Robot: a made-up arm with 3 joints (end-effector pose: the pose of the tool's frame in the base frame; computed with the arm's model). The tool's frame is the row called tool. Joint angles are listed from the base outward.
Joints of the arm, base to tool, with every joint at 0 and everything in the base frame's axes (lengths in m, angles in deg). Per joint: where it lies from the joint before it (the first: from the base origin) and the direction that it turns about. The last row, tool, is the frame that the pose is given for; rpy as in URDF.
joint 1: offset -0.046 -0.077 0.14 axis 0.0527 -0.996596 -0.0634
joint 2: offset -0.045 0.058 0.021 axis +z
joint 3: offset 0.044 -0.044 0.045 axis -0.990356 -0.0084 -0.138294
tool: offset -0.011 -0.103 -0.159 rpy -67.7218 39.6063 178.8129
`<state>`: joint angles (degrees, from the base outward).
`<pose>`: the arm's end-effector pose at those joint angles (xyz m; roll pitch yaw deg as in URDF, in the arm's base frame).
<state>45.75 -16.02 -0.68</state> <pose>-0.0185 -0.1625 0.0311 -135.22 72.86 99.88</pose>
Working (the frame after each row of the table, in the pose's form):
after joint 1: -0.0460 -0.0770 0.1400 4.65 -45.47 -5.01
after joint 2: -0.0907 -0.0168 0.1259 19.78 -42.03 -26.75
after joint 3: -0.1035 -0.0738 0.1758 20.37 -42.05 -26.63

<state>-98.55 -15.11 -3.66</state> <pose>-0.1262 -0.1717 0.2001 -40.90 -55.10 163.15</pose>
Working (the frame after each row of the table, in the pose's form):
after joint 1: -0.0460 -0.0770 0.1400 171.92 81.63 179.07
after joint 2: -0.0260 -0.0169 0.1827 -121.17 73.84 -112.92
after joint 3: 0.0203 -0.0648 0.1444 -118.52 74.26 -113.93

